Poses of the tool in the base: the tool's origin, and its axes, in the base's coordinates. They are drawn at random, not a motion.
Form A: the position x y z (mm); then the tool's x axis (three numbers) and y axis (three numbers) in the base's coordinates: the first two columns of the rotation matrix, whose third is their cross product.
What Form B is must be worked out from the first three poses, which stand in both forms.
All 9 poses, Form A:
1: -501 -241 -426 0.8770 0.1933 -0.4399 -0.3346 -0.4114 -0.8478
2: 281 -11 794 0.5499 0.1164 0.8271 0.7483 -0.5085 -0.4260
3: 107 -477 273 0.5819 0.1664 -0.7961 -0.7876 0.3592 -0.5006
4: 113 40 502 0.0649 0.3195 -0.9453 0.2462 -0.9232 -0.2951
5: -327 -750 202 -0.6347 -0.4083 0.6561 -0.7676 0.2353 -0.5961
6: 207 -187 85 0.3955 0.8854 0.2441 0.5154 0.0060 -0.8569
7: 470 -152 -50 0.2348 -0.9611 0.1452 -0.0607 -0.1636 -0.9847
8: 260 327 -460 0.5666 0.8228 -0.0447 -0.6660 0.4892 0.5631
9: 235 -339 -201 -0.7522 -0.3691 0.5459 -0.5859 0.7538 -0.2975
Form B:
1:
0.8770 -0.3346 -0.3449 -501
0.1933 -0.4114 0.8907 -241
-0.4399 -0.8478 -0.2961 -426
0 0 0 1

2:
0.5499 0.7483 0.3710 281
0.1164 -0.5085 0.8532 -11
0.8271 -0.4260 -0.3667 794
0 0 0 1

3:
0.5819 -0.7876 0.2027 107
0.1664 0.3592 0.9183 -477
-0.7961 -0.5006 0.3401 273
0 0 0 1

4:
0.0649 0.2462 -0.9670 113
0.3195 -0.9232 -0.2136 40
-0.9453 -0.2951 -0.1386 502
0 0 0 1

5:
-0.6347 -0.7676 0.0890 -327
-0.4083 0.2353 -0.8820 -750
0.6561 -0.5961 -0.4628 202
0 0 0 1

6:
0.3955 0.5154 -0.7602 207
0.8854 0.0060 0.4647 -187
0.2441 -0.8569 -0.4540 85
0 0 0 1

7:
0.2348 -0.0607 0.9701 470
-0.9611 -0.1636 0.2224 -152
0.1452 -0.9847 -0.0968 -50
0 0 0 1

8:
0.5666 -0.6660 0.4852 260
0.8228 0.4892 -0.2893 327
-0.0447 0.5631 0.8252 -460
0 0 0 1

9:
-0.7522 -0.5859 -0.3017 235
-0.3691 0.7538 -0.5436 -339
0.5459 -0.2975 -0.7833 -201
0 0 0 1

